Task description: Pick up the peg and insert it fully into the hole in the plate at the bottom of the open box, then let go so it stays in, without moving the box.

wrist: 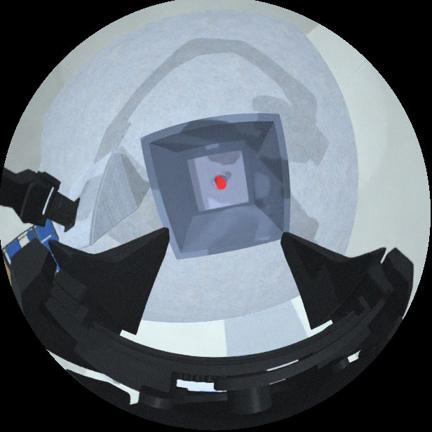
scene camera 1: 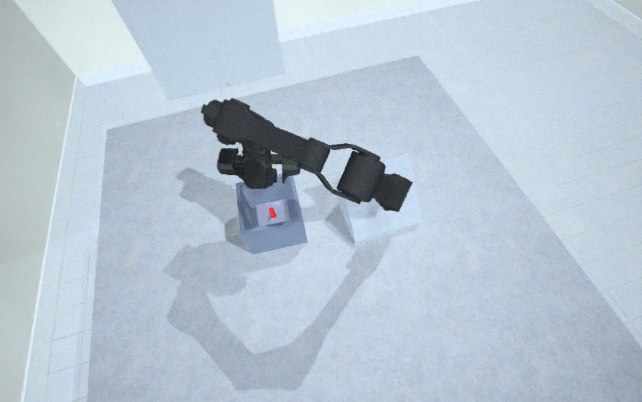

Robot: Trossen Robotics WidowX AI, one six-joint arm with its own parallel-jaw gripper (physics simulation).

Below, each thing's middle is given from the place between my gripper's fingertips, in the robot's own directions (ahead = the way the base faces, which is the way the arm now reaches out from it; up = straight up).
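Labels:
The blue-grey box (scene camera 1: 261, 239) is there, I can see it, and it's 20 mm to the left of my hand, 10 mm ahead of it and 120 mm below it.

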